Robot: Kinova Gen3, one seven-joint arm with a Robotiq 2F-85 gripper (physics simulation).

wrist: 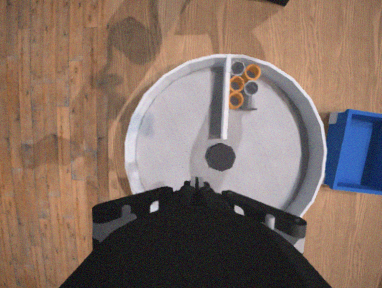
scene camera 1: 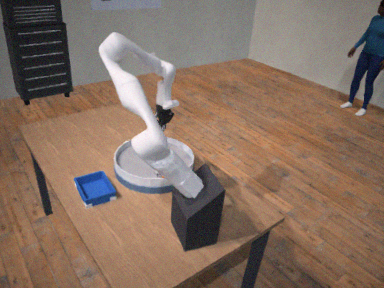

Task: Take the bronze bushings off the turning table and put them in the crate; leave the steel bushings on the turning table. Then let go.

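Where they show: gripper, fingertip midpoint: (wrist: pixel 196 185); arm's base, origin of the base link: (scene camera 1: pixel 192 187).
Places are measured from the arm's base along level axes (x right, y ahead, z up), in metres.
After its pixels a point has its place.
Observation:
The turning table (scene camera 1: pixel 125 176) @[x -0.105, y 0.396, z -0.163 m] (wrist: pixel 316 150) @[x -0.109, y 0.428, z -0.157 m] is a round, pale tray with a raised wall. In the wrist view, three bronze bushings (wrist: pixel 253 65) @[x 0.049, y 0.264, z -0.148 m] (wrist: pixel 242 80) @[x 0.069, y 0.297, z -0.147 m] (wrist: pixel 236 106) @[x 0.076, y 0.350, z -0.146 m] stand in a cluster right of its divider, near the far wall. Two upright steel bushings (wrist: pixel 238 62) @[x 0.079, y 0.260, z -0.150 m] (wrist: pixel 257 89) @[x 0.036, y 0.311, z -0.150 m] stand among them, and a grey steel piece (wrist: pixel 250 102) @[x 0.050, y 0.341, z -0.141 m] beside them seems to lie on its side. The arm mostly hides the cluster in the scene view. The blue crate (scene camera 1: pixel 102 199) @[x -0.252, y 0.337, z -0.202 m] (wrist: pixel 340 150) @[x -0.181, y 0.425, z -0.177 m] stands beside the turning table; the visible part of its inside holds no bushing. My gripper (scene camera 1: pixel 163 127) @[x 0.146, y 0.470, z -0.006 m] (wrist: pixel 196 185) @[x 0.146, y 0.470, z -0.006 m] is shut and empty, above the turning table.
A white divider (wrist: pixel 225 110) @[x 0.099, y 0.361, z -0.137 m] runs from the turning table's wall toward a dark hub (wrist: pixel 220 157) @[x 0.096, y 0.461, z -0.164 m]. The arm's black pedestal (scene camera 1: pixel 197 220) @[x -0.048, y -0.107, z -0.065 m] stands close to the turning table on the wooden table (scene camera 1: pixel 120 235) @[x -0.266, y 0.114, z -0.225 m]. A person (scene camera 1: pixel 370 55) and a black tool cabinet (scene camera 1: pixel 40 60) stand in the background.

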